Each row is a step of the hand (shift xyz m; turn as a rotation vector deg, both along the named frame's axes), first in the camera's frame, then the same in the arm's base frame.
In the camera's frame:
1: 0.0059 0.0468 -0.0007 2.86 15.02 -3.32
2: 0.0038 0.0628 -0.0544 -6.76 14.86 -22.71
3: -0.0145 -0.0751 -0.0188 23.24 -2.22 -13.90
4: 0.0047 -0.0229 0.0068 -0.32 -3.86 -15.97
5: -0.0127 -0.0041 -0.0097 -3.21 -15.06 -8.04
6: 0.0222 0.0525 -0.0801 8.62 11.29 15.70
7: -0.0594 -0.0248 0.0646 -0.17 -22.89 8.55
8: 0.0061 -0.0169 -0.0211 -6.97 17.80 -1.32
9: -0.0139 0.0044 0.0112 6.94 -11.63 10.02
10: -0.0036 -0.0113 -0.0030 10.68 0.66 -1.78
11: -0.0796 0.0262 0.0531 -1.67 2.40 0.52
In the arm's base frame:
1: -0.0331 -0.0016 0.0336 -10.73 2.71 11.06
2: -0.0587 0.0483 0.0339 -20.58 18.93 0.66
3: 0.0456 0.0205 -0.0608 12.32 19.52 14.33
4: 0.0221 -0.0035 -0.0097 -0.74 15.61 -5.07
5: -0.0064 0.0064 -0.0138 8.03 8.15 -13.07
6: -0.0455 0.0786 0.0377 -0.21 -13.83 16.03
7: -0.0013 -0.0754 -0.0512 19.59 -6.41 -13.12
8: 0.0120 0.0233 -0.0091 -18.23 -1.96 5.57
9: -0.0091 -0.0147 -0.0062 15.35 -6.93 -0.42
10: 0.0060 0.0029 -0.0103 5.38 4.40 8.33
11: -0.0554 -0.0737 -0.0366 -2.73 -1.12 0.30

